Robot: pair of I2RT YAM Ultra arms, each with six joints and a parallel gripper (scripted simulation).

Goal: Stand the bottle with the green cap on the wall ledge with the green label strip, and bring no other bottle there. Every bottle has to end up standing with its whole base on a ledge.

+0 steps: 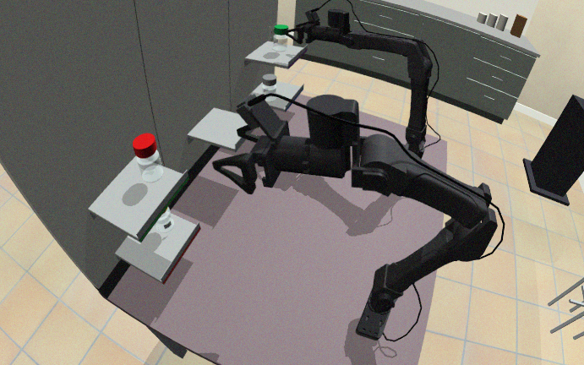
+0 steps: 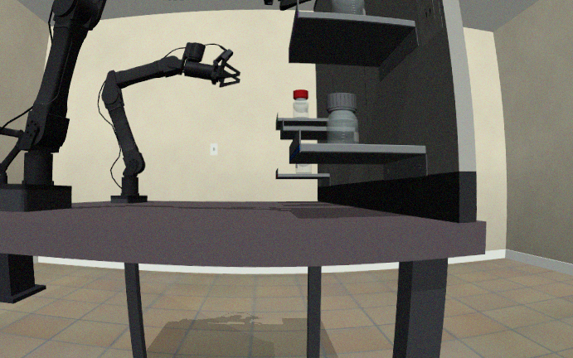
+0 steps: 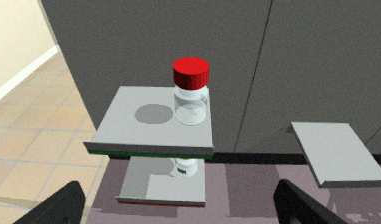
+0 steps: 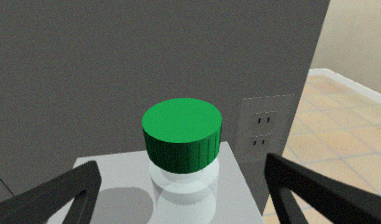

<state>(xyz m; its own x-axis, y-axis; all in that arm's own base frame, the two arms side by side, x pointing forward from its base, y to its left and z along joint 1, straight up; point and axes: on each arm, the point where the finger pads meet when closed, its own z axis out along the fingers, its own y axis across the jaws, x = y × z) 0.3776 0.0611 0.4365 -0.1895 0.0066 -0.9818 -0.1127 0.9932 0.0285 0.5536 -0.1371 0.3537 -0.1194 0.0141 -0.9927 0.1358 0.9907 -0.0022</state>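
Now: right hand 5 cm short of the green-capped bottle, 1 cm to the left of it and 5 cm above it. The rest, counted from my right hand: grey-capped bottle 5 cm ahead, 8 cm to the left, 25 cm below; red-capped bottle 5 cm ahead, 76 cm to the left, 5 cm below.
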